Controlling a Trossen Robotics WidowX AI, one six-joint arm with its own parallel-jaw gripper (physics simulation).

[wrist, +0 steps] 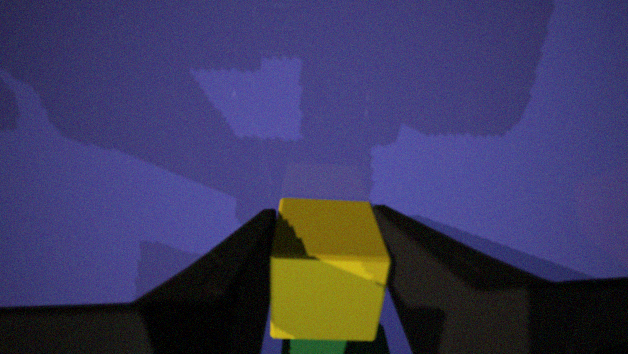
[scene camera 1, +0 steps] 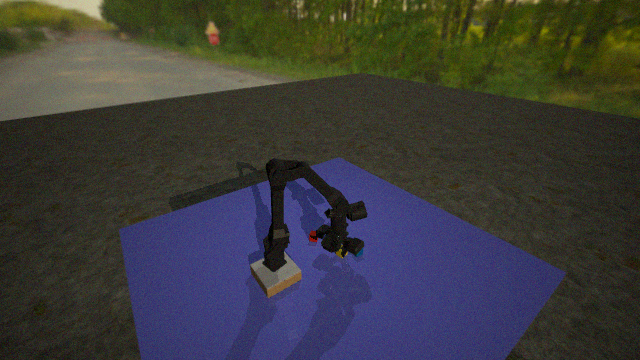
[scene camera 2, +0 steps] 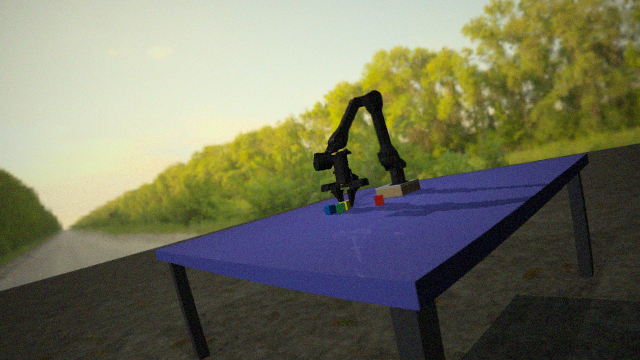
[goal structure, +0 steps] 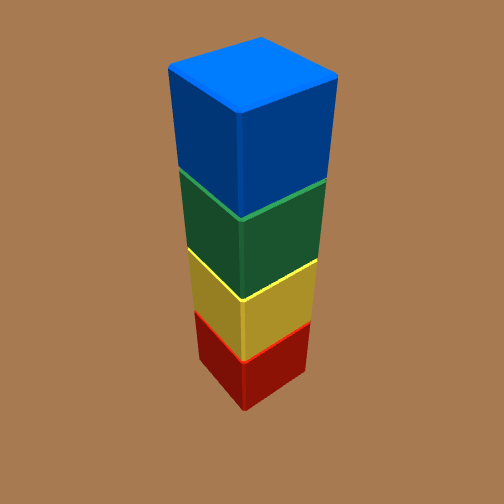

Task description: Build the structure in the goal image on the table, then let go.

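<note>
My gripper (scene camera 1: 342, 251) (scene camera 2: 347, 202) (wrist: 324, 219) points down, low over the table, and is shut on a yellow cube (scene camera 1: 341, 254) (scene camera 2: 348, 205) (wrist: 327, 300), with a finger against each side of it. A green cube (scene camera 2: 341, 208) (wrist: 317, 347) is close beside the yellow one; its lower part is cut off in the wrist view. A blue cube (scene camera 1: 360, 253) (scene camera 2: 330, 209) sits past the green one, partly hidden by the gripper in scene camera 1. A red cube (scene camera 1: 313, 236) (scene camera 2: 379, 200) stands apart on the table, on the side toward the arm's base.
The blue table (scene camera 1: 425, 300) (scene camera 2: 300, 250) carries the arm's base block (scene camera 1: 284, 284) (scene camera 2: 400, 189), which stands behind the red cube in scene camera 2. The arm arches from the base block to the gripper. Arm shadows lie over the table.
</note>
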